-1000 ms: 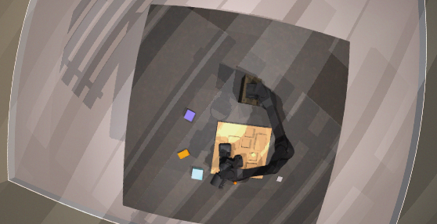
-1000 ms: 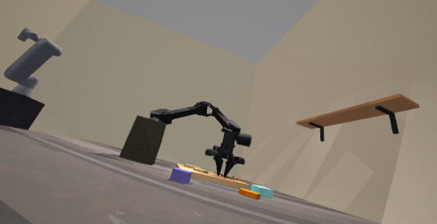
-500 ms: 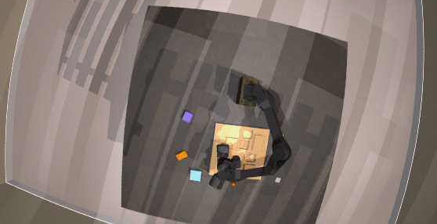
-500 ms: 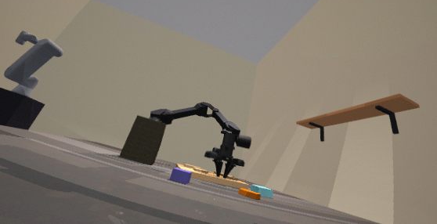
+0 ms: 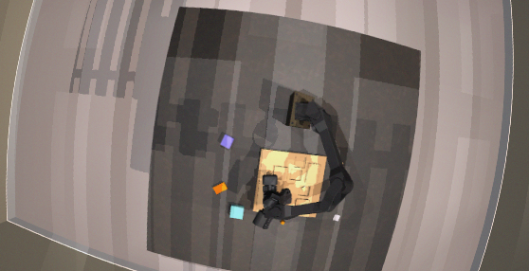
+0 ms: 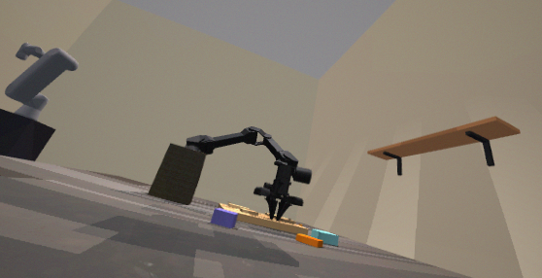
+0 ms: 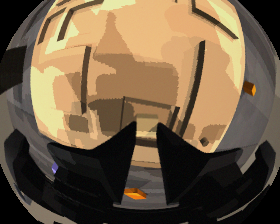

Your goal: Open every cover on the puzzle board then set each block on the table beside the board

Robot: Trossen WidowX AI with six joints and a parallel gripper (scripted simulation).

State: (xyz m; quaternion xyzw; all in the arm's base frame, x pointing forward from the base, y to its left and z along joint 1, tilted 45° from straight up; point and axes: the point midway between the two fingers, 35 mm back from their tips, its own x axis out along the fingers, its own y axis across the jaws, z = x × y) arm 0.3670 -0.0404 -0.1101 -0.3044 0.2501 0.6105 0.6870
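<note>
Right now my gripper tip is 2 cm past the puzzle board and 11 cm to the right of it. The rest, counted from my gripper tip: cyan block: 11 cm ahead, 15 cm to the right; orange block: 22 cm to the right, 1 cm below; tiny orange piece: 16 cm ahead, 7 cm to the left, 1 cm below.
</note>
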